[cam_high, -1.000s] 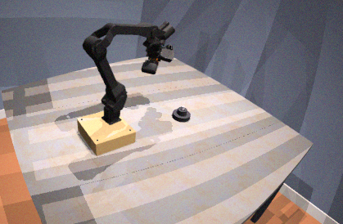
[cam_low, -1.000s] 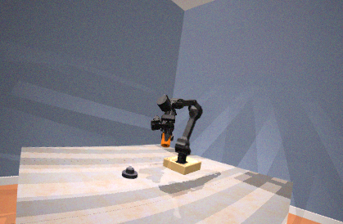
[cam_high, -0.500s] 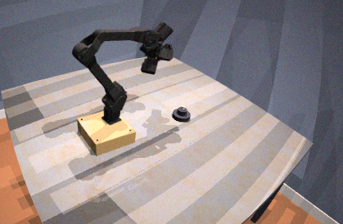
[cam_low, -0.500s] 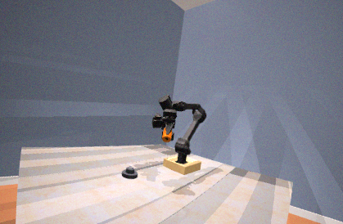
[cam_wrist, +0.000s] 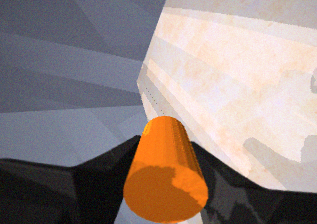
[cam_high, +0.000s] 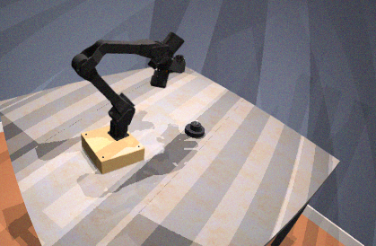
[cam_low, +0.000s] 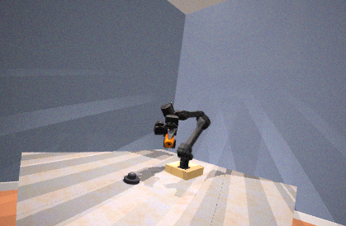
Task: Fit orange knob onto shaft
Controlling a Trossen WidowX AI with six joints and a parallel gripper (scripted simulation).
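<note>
My gripper tip is now 2 cm to the left of the orange knob, 2 cm below it and 2 cm past it. Also, from my gripper tip: round pedestal (21 cm below, 18 cm to the right, 4 cm ahead).
</note>
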